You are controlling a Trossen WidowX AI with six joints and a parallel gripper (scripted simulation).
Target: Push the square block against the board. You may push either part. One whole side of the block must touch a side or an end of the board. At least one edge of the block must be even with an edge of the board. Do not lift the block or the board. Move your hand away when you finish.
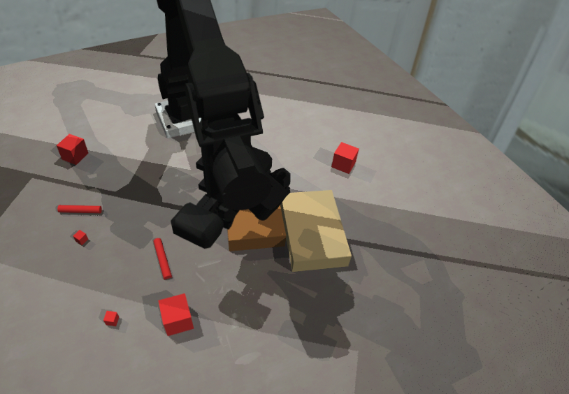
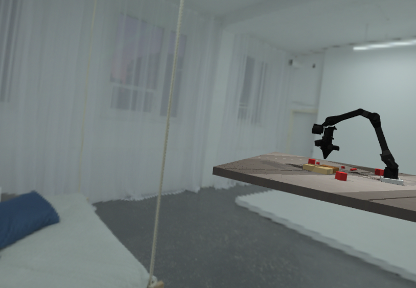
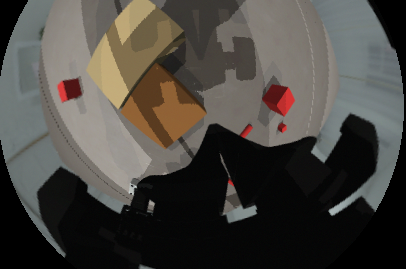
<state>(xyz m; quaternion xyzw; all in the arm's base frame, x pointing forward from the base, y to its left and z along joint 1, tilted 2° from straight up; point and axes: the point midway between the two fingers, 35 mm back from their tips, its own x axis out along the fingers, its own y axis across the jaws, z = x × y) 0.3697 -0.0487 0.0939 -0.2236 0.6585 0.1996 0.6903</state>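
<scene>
Now: gripper tip 3 cm past the square block, 6 cm to the right of it and 5 cm above it. Round my gripper tip: board: 3 cm ahead, 15 cm to the left, 5 cm below.
</scene>
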